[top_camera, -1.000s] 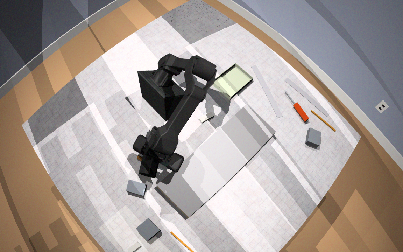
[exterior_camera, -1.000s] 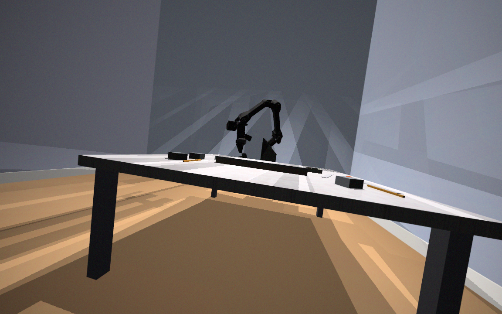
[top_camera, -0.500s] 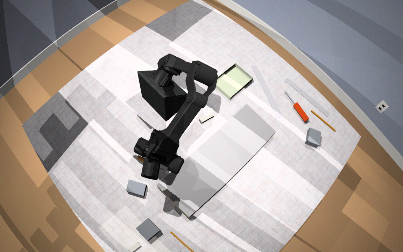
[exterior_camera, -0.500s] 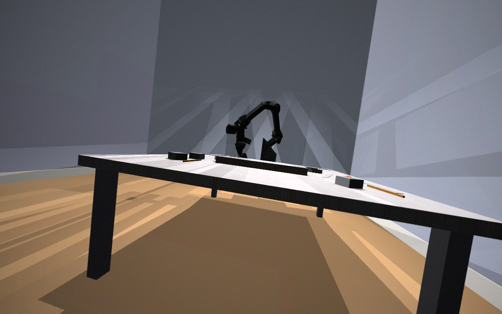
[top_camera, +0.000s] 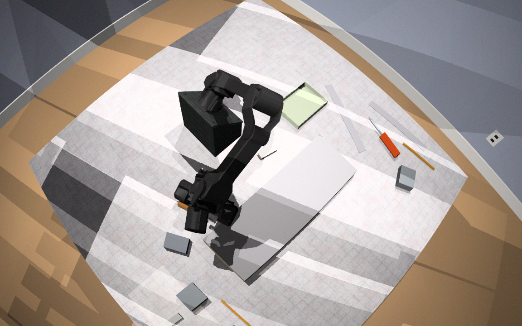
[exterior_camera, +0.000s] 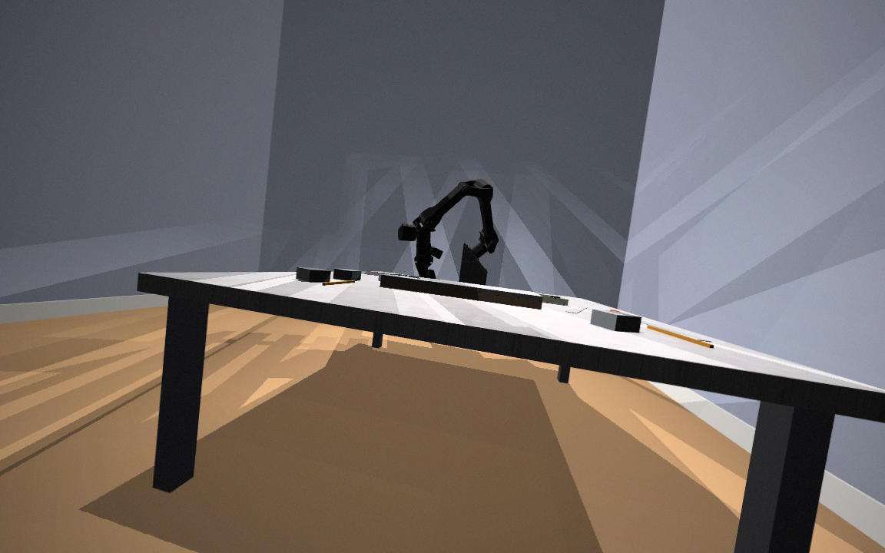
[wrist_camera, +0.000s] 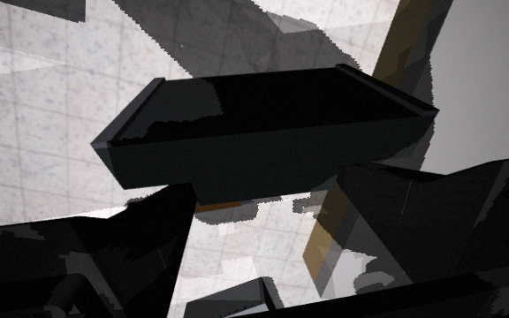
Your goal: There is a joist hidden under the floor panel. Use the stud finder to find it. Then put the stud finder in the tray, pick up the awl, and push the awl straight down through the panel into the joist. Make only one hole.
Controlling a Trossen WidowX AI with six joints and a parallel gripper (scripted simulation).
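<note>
My gripper tip is now 1 cm past the awl, 3 cm to the left of it and 2 cm above it. Also, from my gripper tip: stud finder (2 cm behind); then pale green tray (10 cm behind, 49 cm to the left, 1 cm below).
</note>
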